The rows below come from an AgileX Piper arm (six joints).
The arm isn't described. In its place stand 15 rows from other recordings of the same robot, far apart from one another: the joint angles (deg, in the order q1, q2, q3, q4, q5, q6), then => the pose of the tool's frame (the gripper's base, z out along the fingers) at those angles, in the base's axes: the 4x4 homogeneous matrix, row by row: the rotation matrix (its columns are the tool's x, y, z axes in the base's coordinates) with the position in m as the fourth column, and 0 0 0 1 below.
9.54 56.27 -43.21 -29.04 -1.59 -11.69 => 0.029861, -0.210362, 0.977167, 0.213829; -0.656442, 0.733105, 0.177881, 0.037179; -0.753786, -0.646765, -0.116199, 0.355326; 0, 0, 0, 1
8.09 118.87 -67.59 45.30 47.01 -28.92 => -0.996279, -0.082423, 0.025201, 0.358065; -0.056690, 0.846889, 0.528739, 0.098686; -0.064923, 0.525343, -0.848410, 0.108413; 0, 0, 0, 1
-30.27 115.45 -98.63 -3.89 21.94 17.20 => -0.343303, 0.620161, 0.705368, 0.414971; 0.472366, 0.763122, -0.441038, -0.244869; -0.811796, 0.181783, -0.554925, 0.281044; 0, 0, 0, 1
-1.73 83.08 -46.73 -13.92 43.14 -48.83 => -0.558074, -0.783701, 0.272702, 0.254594; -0.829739, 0.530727, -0.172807, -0.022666; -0.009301, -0.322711, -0.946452, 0.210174; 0, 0, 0, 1
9.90 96.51 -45.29 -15.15 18.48 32.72 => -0.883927, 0.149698, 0.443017, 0.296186; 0.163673, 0.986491, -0.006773, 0.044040; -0.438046, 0.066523, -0.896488, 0.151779; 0, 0, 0, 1
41.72 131.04 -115.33 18.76 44.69 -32.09 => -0.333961, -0.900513, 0.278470, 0.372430; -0.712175, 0.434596, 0.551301, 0.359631; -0.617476, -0.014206, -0.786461, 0.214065; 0, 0, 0, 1
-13.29 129.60 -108.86 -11.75 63.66 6.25 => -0.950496, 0.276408, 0.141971, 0.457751; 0.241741, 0.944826, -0.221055, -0.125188; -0.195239, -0.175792, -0.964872, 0.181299; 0, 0, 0, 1
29.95 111.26 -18.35 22.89 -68.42 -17.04 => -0.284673, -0.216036, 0.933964, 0.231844; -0.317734, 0.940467, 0.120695, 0.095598; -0.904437, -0.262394, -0.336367, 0.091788; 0, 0, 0, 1
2.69 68.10 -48.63 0.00 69.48 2.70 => -0.994449, -0.000087, 0.105218, 0.188162; 0.000435, 0.999988, 0.004944, 0.008841; -0.105217, 0.004962, -0.994437, 0.267548; 0, 0, 0, 1
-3.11 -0.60 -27.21 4.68 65.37 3.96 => -0.534383, 0.046948, 0.843937, -0.007023; 0.131938, 0.990850, 0.028423, 0.007141; -0.834881, 0.126536, -0.535688, 0.264244; 0, 0, 0, 1
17.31 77.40 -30.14 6.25 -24.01 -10.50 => -0.278534, -0.281341, 0.918295, 0.252011; -0.174133, 0.955079, 0.239794, 0.074319; -0.944509, -0.093114, -0.315013, 0.225988; 0, 0, 0, 1
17.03 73.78 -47.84 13.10 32.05 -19.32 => -0.697788, -0.464822, 0.545006, 0.241054; -0.361145, 0.885373, 0.292728, 0.085283; -0.618600, 0.007436, -0.785671, 0.264353; 0, 0, 0, 1
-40.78 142.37 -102.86 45.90 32.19 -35.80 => -0.598699, 0.508510, 0.618852, 0.409411; 0.629775, 0.776251, -0.028579, -0.307170; -0.494917, 0.372628, -0.784988, 0.069446; 0, 0, 0, 1
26.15 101.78 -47.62 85.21 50.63 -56.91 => -0.955643, -0.294321, -0.011028, 0.246795; -0.162682, 0.496262, 0.852795, 0.199268; -0.245522, 0.816761, -0.522130, 0.168720; 0, 0, 0, 1
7.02 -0.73 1.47 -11.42 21.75 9.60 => -0.290888, -0.057505, 0.955027, 0.052721; -0.053816, 0.997595, 0.043677, -0.000235; -0.955242, -0.038691, -0.293283, 0.171861; 0, 0, 0, 1
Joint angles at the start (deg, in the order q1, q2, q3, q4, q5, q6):
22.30 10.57 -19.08 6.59 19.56 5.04
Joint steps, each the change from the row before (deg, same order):
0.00 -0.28 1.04 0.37 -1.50 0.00
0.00 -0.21 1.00 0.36 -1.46 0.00
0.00 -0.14 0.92 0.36 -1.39 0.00
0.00 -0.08 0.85 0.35 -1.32 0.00
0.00 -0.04 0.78 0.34 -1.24 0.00
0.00 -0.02 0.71 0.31 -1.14 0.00
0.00 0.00 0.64 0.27 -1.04 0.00
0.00 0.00 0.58 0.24 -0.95 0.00
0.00 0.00 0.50 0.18 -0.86 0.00
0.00 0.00 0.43 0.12 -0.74 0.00
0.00 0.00 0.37 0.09 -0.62 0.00
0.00 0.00 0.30 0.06 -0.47 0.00
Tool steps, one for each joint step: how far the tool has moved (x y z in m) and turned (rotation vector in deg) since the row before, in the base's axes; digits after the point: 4 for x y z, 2 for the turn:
0.0007 0.0002 -0.0033 0.65 -0.52 -0.09
0.0008 0.0002 -0.0032 0.61 -0.46 -0.10
0.0008 0.0002 -0.0030 0.59 -0.41 -0.11
0.0008 0.0002 -0.0028 0.55 -0.35 -0.11
0.0008 0.0002 -0.0025 0.52 -0.31 -0.11
0.0008 0.0001 -0.0023 0.47 -0.28 -0.12
0.0007 0.0001 -0.0021 0.42 -0.25 -0.12
0.0006 0.0001 -0.0019 0.38 -0.23 -0.11
0.0005 0.0000 -0.0016 0.31 -0.25 -0.11
0.0004 0.0000 -0.0014 0.24 -0.23 -0.11
0.0004 0.0000 -0.0012 0.19 -0.18 -0.09
0.0003 0.0000 -0.0010 0.13 -0.13 -0.07

